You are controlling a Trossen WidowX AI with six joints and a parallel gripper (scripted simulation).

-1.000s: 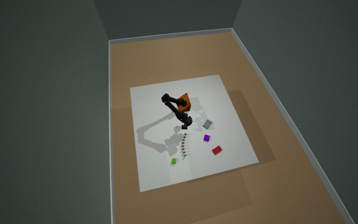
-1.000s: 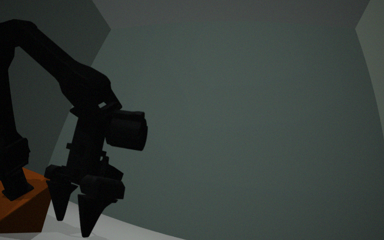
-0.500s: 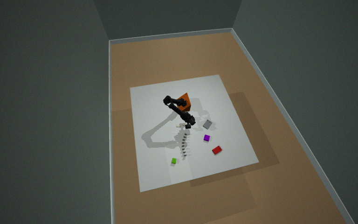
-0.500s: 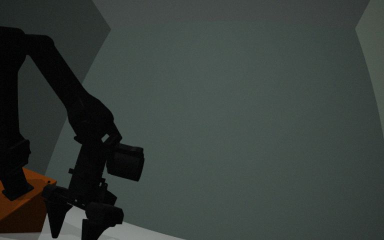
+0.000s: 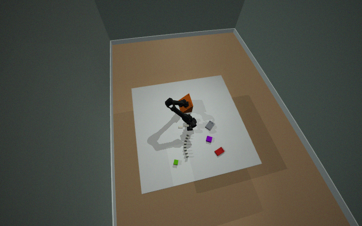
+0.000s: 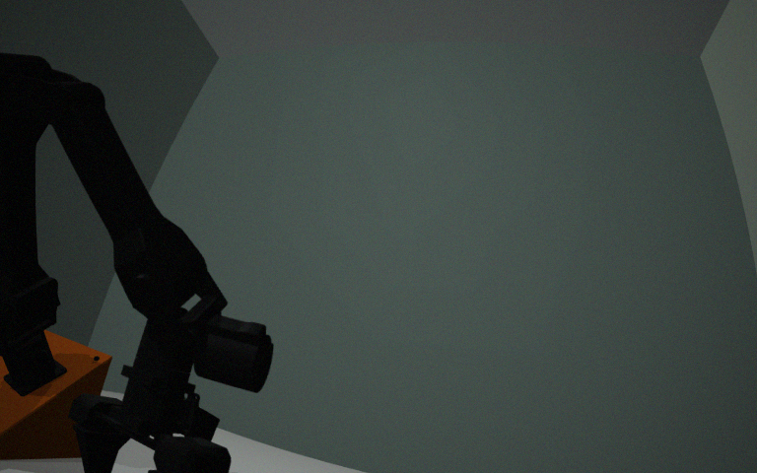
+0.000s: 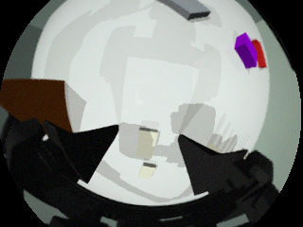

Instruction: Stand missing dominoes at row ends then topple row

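Now: gripper tip 26 cm to the right of the grey block and 3 cm short of it. Round my gripper tip: green block 40 cm ahead, 20 cm to the right, 1 cm above; then red block 35 cm ahead, 29 cm to the left, 1 cm above; then purple cube 21 cm to the left, 20 cm ahead, 1 cm above.
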